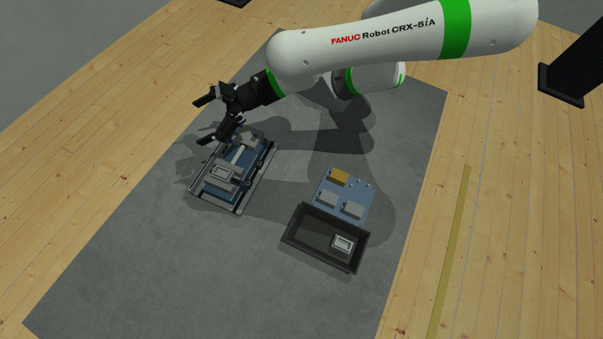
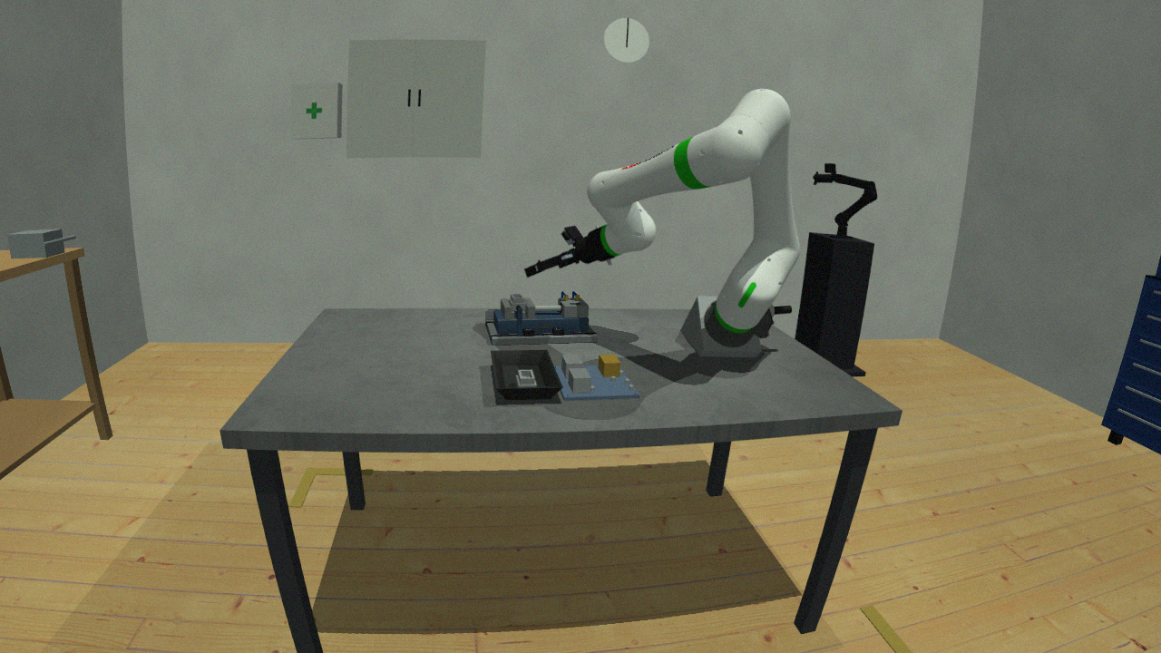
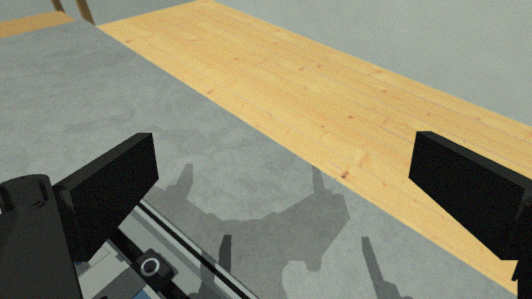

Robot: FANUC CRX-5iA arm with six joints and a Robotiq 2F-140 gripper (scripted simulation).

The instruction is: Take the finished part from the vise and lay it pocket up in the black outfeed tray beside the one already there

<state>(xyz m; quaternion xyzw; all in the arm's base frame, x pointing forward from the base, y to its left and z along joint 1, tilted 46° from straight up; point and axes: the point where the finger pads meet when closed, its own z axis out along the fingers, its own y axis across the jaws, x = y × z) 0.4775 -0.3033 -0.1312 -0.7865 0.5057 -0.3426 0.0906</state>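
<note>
The white screw rod is 130 mm to the left of my hand and 90 mm below it. From my hand the other things lie so: blue fixture plate 510 mm to the left, 170 mm below, 70 mm behind; yellow block 460 mm to the left, 150 mm below, 120 mm behind; blue vise 130 mm to the left, 130 mm below, 20 mm ahead.
</note>
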